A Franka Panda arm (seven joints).
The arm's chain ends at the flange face. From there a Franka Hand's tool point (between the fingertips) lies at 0.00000 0.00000 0.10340 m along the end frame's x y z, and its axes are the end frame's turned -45 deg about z.
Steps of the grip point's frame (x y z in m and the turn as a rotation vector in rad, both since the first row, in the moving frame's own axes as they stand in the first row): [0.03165 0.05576 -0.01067 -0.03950 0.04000 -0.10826]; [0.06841 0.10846 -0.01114 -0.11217 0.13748 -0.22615]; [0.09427 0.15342 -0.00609 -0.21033 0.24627 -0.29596]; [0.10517 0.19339 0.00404 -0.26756 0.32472 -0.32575]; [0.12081 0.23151 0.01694 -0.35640 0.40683 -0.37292]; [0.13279 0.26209 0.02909 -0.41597 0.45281 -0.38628]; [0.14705 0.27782 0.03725 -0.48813 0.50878 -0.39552]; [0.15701 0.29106 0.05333 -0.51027 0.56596 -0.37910]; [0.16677 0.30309 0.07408 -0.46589 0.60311 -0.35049]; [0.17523 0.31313 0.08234 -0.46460 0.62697 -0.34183]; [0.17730 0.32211 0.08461 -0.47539 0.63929 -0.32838]
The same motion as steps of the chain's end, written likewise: [0.05601 0.01740 -0.01051 0.00035 0.05621 -0.10826]; [0.10727 0.03219 -0.00952 0.01790 0.17653 -0.22615]; [0.14320 0.04923 -0.00075 0.02541 0.32286 -0.29596]; [0.17049 0.07325 0.01298 0.04042 0.41881 -0.32575]; [0.19792 0.09174 0.03153 0.03566 0.53969 -0.37292]; [0.22164 0.10563 0.04779 0.02605 0.61432 -0.38628]; [0.23551 0.10747 0.06158 0.01460 0.70492 -0.39552]; [0.24803 0.11242 0.08158 0.03938 0.76101 -0.37910]; [0.26459 0.11820 0.10239 0.09703 0.75590 -0.35049]; [0.27673 0.12083 0.11196 0.11481 0.77186 -0.34183]; [0.28320 0.12552 0.11544 0.11589 0.78820 -0.32838]
